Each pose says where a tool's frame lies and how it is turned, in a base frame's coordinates. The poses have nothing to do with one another.
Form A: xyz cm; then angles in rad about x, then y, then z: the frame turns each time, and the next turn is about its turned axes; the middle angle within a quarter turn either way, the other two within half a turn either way.
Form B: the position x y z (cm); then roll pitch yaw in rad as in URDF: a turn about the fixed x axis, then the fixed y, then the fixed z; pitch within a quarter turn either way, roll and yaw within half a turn. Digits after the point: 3 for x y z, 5 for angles.
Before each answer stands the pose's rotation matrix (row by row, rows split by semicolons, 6 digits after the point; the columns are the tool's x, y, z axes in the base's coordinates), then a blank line. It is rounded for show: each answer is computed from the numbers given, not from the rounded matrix.
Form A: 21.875 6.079 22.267 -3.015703 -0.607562 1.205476
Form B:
0.293316 -0.766861 -0.570867; -0.901012 -0.421368 0.103088; -0.319599 0.484121 -0.814545

21.875 6.079 22.267 2.60534 0.32531 -1.25608
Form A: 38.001 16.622 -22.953 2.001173 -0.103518 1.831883
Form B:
-0.256749 -0.960938 -0.103333; -0.378833 0.198423 -0.903944; 0.889138 -0.192940 -0.414980

38.001 16.622 -22.953 -2.70638 -1.09546 -2.16642
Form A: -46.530 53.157 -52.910 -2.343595 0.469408 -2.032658
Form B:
-0.397416 0.798394 0.452358; 0.769315 0.021166 0.638519; 0.500215 0.601764 -0.622628

-46.530 53.157 -52.910 2.37323 -0.52385 2.04762
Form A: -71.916 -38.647 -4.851 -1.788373 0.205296 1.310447
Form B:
0.252013 -0.946008 0.203857; -0.259829 0.136775 0.955919; -0.932190 -0.293871 -0.211331

-71.916 -38.647 -4.851 -2.19424 1.20042 -0.80067
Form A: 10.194 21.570 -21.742 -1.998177 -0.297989 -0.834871
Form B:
0.641690 0.708544 -0.293598; 0.486581 -0.080191 0.869947; 0.592852 -0.701096 -0.396222

10.194 21.570 -21.742 -2.08519 -0.63460 0.64878
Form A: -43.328 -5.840 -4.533 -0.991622 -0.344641 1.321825
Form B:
0.231918 -0.912176 -0.337859; 0.600131 -0.139174 0.787702; -0.765544 -0.385441 0.515148

-43.328 -5.840 -4.533 -0.64236 0.87189 1.20203
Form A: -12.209 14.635 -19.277 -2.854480 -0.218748 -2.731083
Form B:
-0.895067 0.389567 -0.217008; 0.326393 0.903909 0.276436; 0.303845 0.176599 -0.936211

-12.209 14.635 -19.277 2.95515 -0.30873 2.79192
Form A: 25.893 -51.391 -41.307 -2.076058 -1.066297 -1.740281
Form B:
-0.081532 0.476443 -0.875417; 0.347891 0.836700 0.422971; 0.933983 -0.270064 -0.233968

25.893 -51.391 -41.307 -2.28470 -1.20540 1.80100
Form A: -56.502 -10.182 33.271 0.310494 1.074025 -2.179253
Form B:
-0.272419 0.391057 0.879126; -0.934827 -0.323876 -0.145612; 0.227785 -0.861498 0.453800

-56.502 -10.182 33.271 -1.08597 -0.22980 -1.85436
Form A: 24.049 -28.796 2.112 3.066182 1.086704 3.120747
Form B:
-0.465304 -0.009701 0.885098; -0.087453 0.995551 -0.035063; -0.880820 -0.093720 -0.464082

24.049 -28.796 2.112 -2.94233 1.07759 -2.95581
